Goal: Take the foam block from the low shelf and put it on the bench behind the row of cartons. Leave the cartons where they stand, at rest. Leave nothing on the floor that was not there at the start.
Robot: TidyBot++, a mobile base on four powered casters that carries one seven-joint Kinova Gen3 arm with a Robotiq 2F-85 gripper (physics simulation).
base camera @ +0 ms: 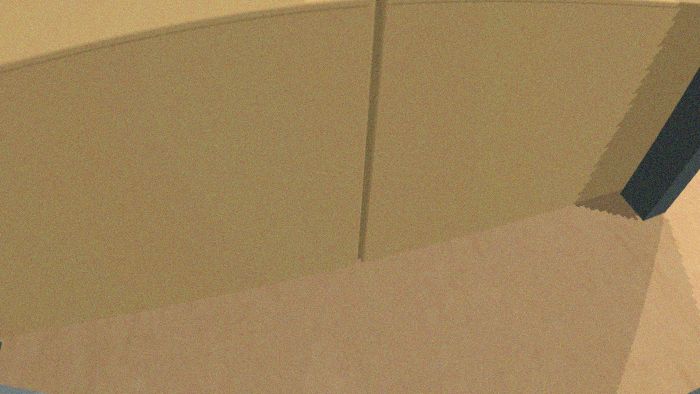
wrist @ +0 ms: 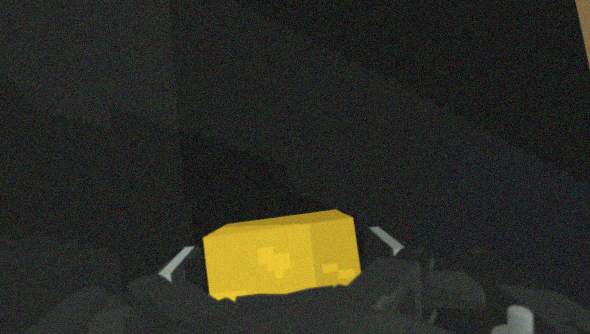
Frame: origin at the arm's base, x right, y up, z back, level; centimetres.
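Seen in the pictures: gripper, fingertip midpoint: (wrist: 284,254).
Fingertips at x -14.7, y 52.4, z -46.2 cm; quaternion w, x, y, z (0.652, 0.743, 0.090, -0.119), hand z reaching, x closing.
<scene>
A point is followed by its place in that frame.
The yellow foam block (wrist: 280,260) @(x -14.9, y 56.2, z -46.8 cm) is in the lower middle of the wrist view, tilted slightly in the picture. My gripper (wrist: 284,254) @(x -14.7, y 52.4, z -46.2 cm) is open, with one pale fingertip on each side of the block. A dark gap shows between the block and each fingertip, so the fingers are apart from it. The gripper's dark body hides the block's lower edge. The surface under the block is too dark to tell apart from what is around it. I cannot make out the row of cartons for certain in either view. The gripper does not show in the base camera view.
In the base camera view, two wide tan panels (base camera: 200,175) @(x -10.0, y -23.7, z -29.8 cm) (base camera: 480,125) @(x 10.8, y -23.8, z -36.4 cm) stand side by side with a narrow upright gap between them. The brown floor (base camera: 375,325) @(x 3.1, y -39.7, z -26.6 cm) meets their foot. A dark blue post (base camera: 660,155) @(x 38.3, y -31.0, z -42.8 cm) slants at the right. Dark surfaces fill much of the wrist view.
</scene>
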